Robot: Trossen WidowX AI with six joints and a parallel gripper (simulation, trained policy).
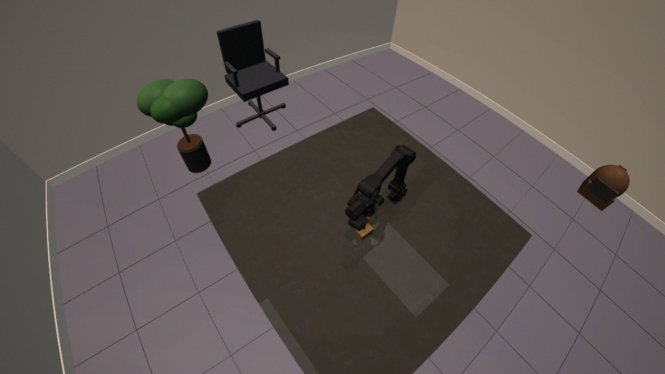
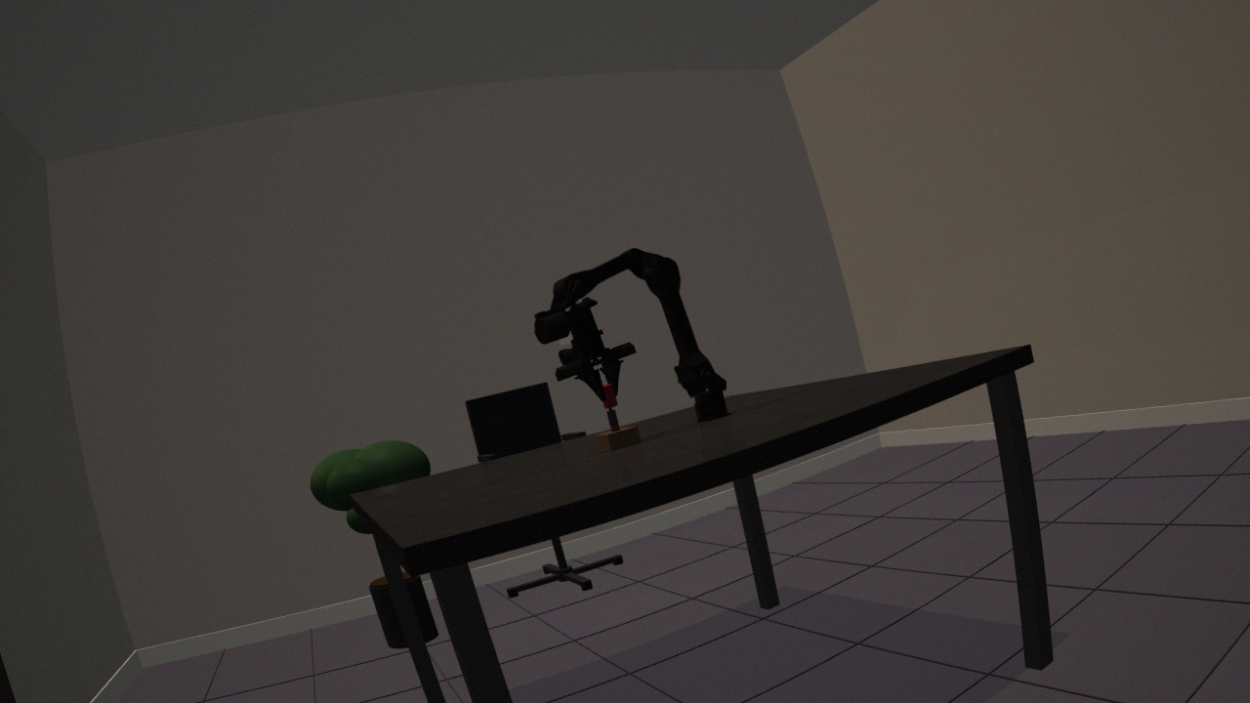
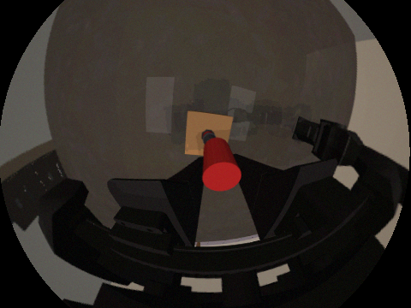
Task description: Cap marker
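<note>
Now: gripper tip 90 mm above the tan holder block. From my gripper tip the other things lie so: red cap: 10 mm above.
</note>
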